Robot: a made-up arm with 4 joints. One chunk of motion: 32 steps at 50 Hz.
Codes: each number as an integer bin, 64 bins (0 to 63) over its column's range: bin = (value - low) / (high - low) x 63, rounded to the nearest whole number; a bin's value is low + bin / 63 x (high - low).
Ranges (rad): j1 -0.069..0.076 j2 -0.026..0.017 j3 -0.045..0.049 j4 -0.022..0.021
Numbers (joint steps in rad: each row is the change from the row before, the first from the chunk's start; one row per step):
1: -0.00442 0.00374 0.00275 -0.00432
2: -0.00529 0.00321 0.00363 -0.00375
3: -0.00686 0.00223 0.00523 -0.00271
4: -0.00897 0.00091 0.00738 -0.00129
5: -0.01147 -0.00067 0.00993 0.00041
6: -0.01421 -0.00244 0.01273 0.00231
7: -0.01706 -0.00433 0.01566 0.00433
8: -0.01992 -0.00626 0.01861 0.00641
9: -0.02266 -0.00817 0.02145 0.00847
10: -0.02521 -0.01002 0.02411 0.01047
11: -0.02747 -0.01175 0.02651 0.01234
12: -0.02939 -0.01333 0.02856 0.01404
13: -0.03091 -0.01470 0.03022 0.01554
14: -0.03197 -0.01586 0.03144 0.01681
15: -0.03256 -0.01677 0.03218 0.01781
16: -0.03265 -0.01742 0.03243 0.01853
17: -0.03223 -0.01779 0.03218 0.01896
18: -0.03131 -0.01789 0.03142 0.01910
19: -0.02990 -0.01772 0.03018 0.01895
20: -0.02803 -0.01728 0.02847 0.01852
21: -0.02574 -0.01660 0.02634 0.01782
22: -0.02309 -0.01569 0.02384 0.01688
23: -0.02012 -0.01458 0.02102 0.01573
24: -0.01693 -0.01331 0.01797 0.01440
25: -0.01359 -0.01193 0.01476 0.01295
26: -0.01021 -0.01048 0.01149 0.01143
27: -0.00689 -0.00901 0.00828 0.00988
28: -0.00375 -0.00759 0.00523 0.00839
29: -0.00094 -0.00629 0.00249 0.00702
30: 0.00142 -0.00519 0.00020 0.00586
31: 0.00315 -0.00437 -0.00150 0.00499
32: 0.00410 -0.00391 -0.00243 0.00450
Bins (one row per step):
1: 28 44 32 26
2: 28 43 33 27
3: 27 41 34 28
4: 26 39 35 30
5: 25 37 37 33
6: 24 35 39 36
7: 23 32 41 39
8: 21 29 43 42
9: 20 26 45 45
10: 19 23 46 48
11: 18 21 48 50
12: 17 19 49 53
13: 17 17 50 55
14: 16 15 51 57
15: 16 14 52 58
16: 16 13 52 59
17: 16 12 52 60
18: 16 12 51 60
19: 17 12 50 60
20: 18 13 49 59
21: 19 14 48 58
22: 20 15 46 57
23: 21 17 44 55
24: 23 19 42 53
25: 24 21 40 51
26: 26 23 38 49
27: 27 25 36 47
28: 28 27 34 45
29: 30 29 32 43
30: 31 30 30 41
31: 31 32 29 40
32: 32 32 29 39

